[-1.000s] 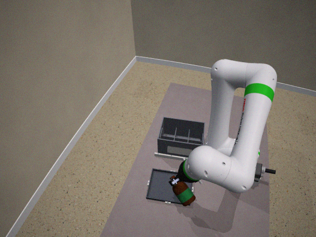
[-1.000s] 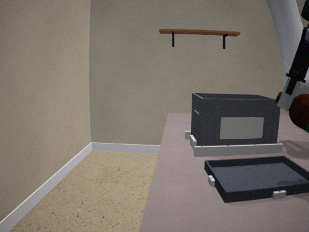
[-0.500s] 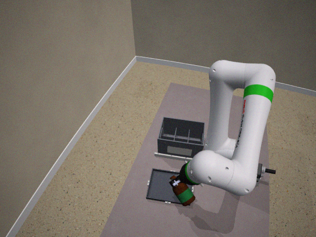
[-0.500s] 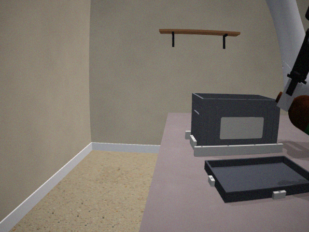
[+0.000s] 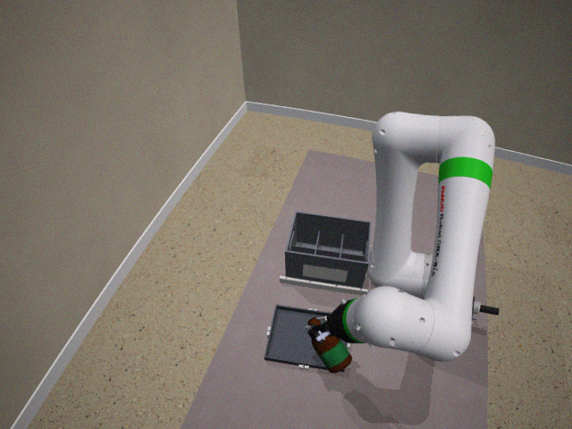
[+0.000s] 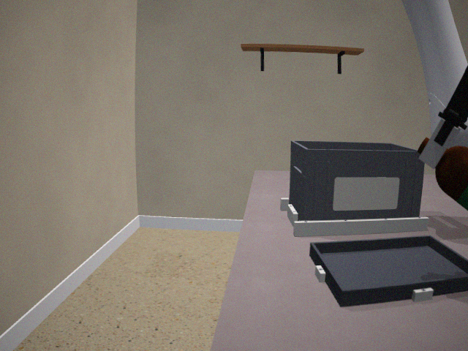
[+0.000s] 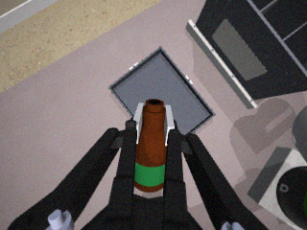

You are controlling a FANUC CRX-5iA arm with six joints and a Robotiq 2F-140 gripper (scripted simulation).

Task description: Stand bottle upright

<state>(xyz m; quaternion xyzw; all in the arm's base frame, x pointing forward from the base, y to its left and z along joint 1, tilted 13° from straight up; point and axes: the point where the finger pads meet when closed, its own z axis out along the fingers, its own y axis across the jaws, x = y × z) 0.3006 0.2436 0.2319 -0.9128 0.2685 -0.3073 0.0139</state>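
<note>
Right now my hand is 4 cm above the bottle, 3 cm past it and 2 cm to the right of it. Round my hand: tray: 21 cm below, 5 cm to the right, 4 cm ahead; then crate: 34 cm to the right, 13 cm below, 8 cm ahead.
</note>
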